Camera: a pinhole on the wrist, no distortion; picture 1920 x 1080 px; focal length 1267.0 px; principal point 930.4 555.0 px. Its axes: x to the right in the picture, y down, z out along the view. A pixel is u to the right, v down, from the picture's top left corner.
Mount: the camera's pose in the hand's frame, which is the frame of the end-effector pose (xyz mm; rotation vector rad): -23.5 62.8 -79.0 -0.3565 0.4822 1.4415
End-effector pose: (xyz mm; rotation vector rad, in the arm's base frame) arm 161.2 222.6 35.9 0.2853 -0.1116 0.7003
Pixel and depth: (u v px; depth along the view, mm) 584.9 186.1 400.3
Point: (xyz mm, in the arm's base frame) 149.7 325.7 395.4
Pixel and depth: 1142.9 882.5 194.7
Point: -5.6 311.0 138.7
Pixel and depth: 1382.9 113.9 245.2
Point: 65.2 440.0 186.7
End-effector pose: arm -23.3 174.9 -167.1 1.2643 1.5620 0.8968
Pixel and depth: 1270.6 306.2 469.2
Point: 334.2 378.3 96.4
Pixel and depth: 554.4 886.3 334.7
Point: 281.1 126.0 -89.8
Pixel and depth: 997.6 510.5 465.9
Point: 364.7 281.2 21.3
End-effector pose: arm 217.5 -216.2 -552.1 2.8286 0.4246 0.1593
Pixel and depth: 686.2 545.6 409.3
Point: 334.0 -478.1 -790.1
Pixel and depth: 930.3 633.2 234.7
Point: 272.0 -420.8 -617.2
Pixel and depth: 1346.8 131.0 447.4
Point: 529.2 -586.3 -634.4
